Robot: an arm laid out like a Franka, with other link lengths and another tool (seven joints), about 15 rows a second.
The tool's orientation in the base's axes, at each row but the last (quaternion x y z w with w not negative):
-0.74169, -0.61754, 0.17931, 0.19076
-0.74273, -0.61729, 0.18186, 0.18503
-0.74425, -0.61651, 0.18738, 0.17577
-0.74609, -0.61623, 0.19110, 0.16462
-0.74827, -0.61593, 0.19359, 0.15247
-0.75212, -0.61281, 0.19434, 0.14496
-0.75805, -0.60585, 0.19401, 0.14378
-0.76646, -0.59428, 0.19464, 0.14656
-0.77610, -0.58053, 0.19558, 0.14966
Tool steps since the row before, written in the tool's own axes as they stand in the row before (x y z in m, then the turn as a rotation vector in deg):
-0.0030, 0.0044, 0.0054, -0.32, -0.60, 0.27
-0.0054, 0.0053, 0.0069, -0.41, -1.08, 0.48
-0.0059, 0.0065, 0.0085, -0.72, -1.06, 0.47
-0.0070, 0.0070, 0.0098, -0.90, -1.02, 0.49
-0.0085, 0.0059, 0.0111, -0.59, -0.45, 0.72
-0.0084, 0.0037, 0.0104, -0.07, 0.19, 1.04
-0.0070, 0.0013, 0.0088, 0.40, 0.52, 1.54
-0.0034, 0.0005, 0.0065, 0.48, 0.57, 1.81
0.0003, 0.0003, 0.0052, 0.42, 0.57, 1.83
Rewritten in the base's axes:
0.0005, -0.0033, -0.0068, -0.70, -0.20, 0.08
0.0001, -0.0059, -0.0084, -1.23, -0.20, 0.14
0.0003, -0.0067, -0.0102, -1.26, -0.51, 0.16
0.0000, -0.0081, -0.0113, -1.26, -0.69, 0.14
-0.0016, -0.0096, -0.0116, -0.83, -0.50, -0.36
-0.0031, -0.0092, -0.0099, -0.34, -0.13, -1.00
-0.0043, -0.0073, -0.0075, -0.20, 0.25, -1.64
-0.0034, -0.0035, -0.0055, -0.26, 0.31, -1.91
-0.0022, 0.0002, -0.0047, -0.29, 0.25, -1.92

